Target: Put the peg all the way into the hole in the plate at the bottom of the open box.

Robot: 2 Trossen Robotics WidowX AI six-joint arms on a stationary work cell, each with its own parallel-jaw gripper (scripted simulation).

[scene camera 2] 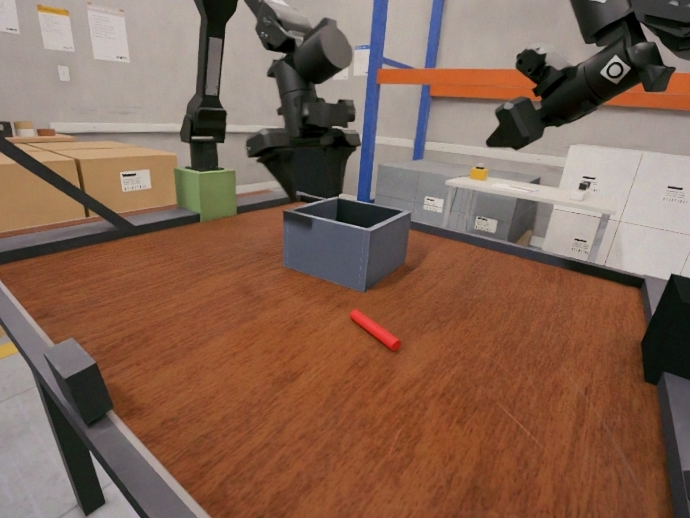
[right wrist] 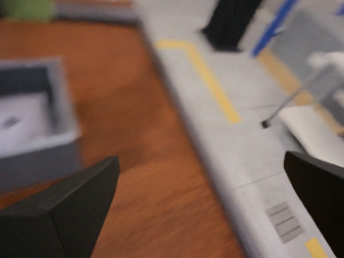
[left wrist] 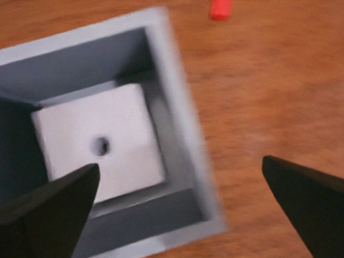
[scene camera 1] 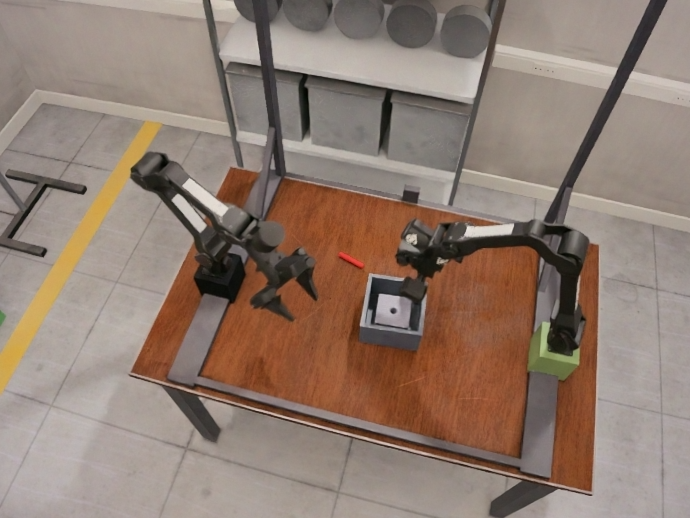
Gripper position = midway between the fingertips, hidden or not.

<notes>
In view: the left gripper (scene camera 2: pixel 319 197), the right gripper (scene camera 2: pixel 504 137), a plate (scene camera 1: pixel 392 311), a grey box (scene camera 2: pixel 358 244) and a black block (scene camera 1: pixel 226 287).
The plate shows as well in the left wrist view (left wrist: pixel 80 132). The grey box also shows in the left wrist view (left wrist: pixel 145 49) and in scene camera 1 (scene camera 1: pixel 410 339). The left gripper also shows in the left wrist view (left wrist: pixel 181 166) and in scene camera 1 (scene camera 1: pixel 407 280). Scene camera 2 misses the plate, which is hidden by the grey box.
</notes>
